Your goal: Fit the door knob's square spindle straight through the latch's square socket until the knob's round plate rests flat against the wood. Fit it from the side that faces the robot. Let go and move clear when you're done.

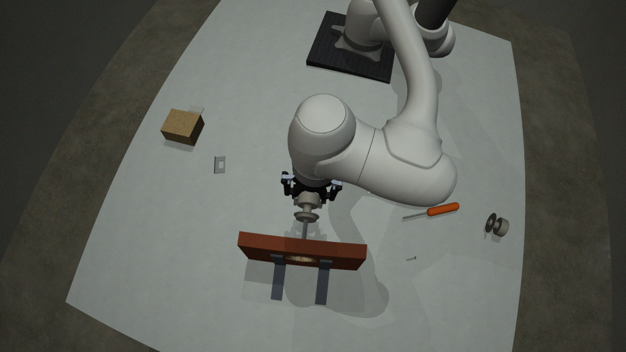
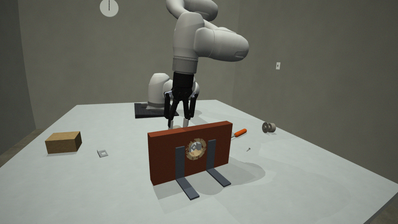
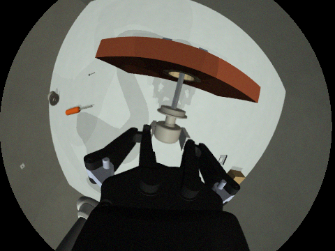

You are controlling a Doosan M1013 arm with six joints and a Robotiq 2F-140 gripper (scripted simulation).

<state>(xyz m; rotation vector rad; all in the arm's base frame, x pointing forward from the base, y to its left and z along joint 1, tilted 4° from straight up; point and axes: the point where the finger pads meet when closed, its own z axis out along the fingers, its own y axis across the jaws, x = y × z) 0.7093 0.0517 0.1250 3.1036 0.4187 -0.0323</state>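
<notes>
The square socket lies 13 cm ahead of my hand, 3 cm to the left of it and 3 cm below it. Round my hand: cardboard box: 11 cm behind, 50 cm to the right, 9 cm below; then red-brown wood panel: 13 cm ahead, 3 cm to the left, 3 cm below; then orange-handled screwdriver: 13 cm behind, 34 cm to the left, 11 cm below.
</notes>
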